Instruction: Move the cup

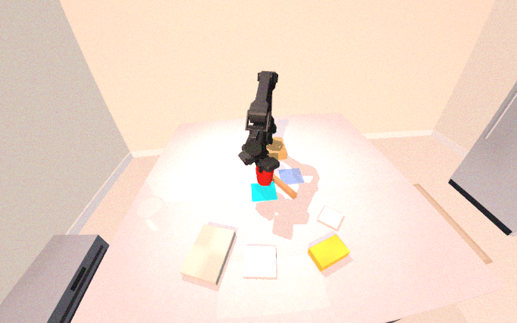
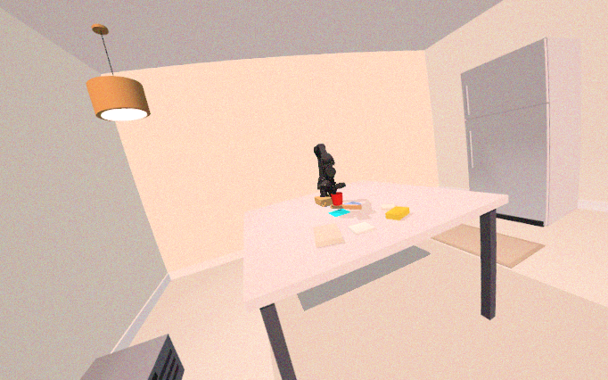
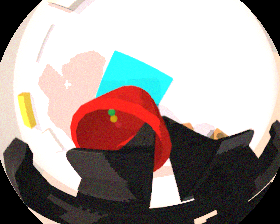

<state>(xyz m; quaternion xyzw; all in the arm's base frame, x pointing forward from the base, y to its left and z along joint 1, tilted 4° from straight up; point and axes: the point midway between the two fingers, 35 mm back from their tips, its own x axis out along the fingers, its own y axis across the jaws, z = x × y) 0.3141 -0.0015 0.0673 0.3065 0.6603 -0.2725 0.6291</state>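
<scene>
Now: gripper tip 3 cm short of the cyan pad, 2 cm to the right of it and 10 cm above it. Round my gripper tip: wooden stick: 2 cm behind, 7 cm to the left, 9 cm below; then pale blue pad: 8 cm behind, 13 cm to the left, 10 cm below; then red cup: 2 cm ahead, 2 cm to the left.
</scene>
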